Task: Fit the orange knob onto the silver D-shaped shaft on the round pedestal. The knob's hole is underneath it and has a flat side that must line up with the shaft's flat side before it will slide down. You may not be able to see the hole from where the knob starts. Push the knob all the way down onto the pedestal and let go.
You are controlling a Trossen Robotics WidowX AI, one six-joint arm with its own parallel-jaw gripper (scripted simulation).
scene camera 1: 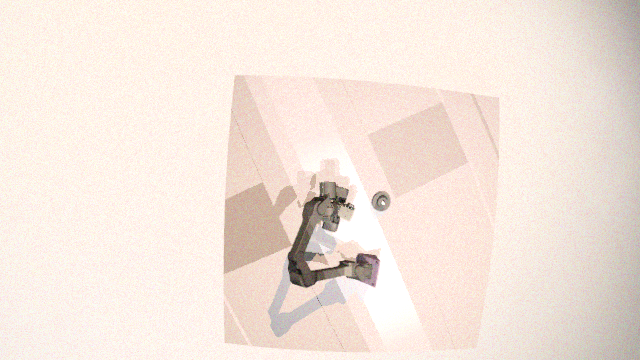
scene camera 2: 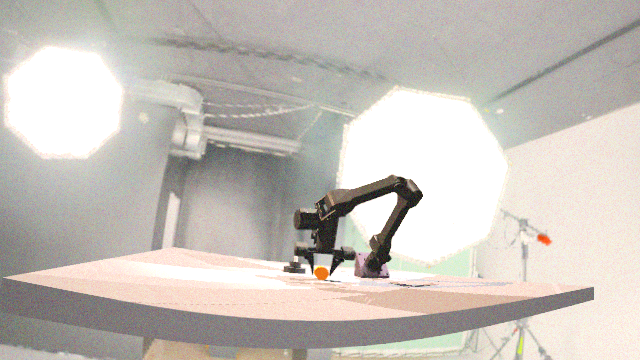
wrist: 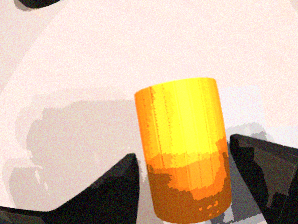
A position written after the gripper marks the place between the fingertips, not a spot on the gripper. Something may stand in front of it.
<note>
In view: the gripper (scene camera 2: 321, 275) and an orange knob (wrist: 181, 122).
The gripper also shows in the wrist view (wrist: 184, 152). Scene camera 1 does not show the orange knob, which is hidden by the gripper.
</note>
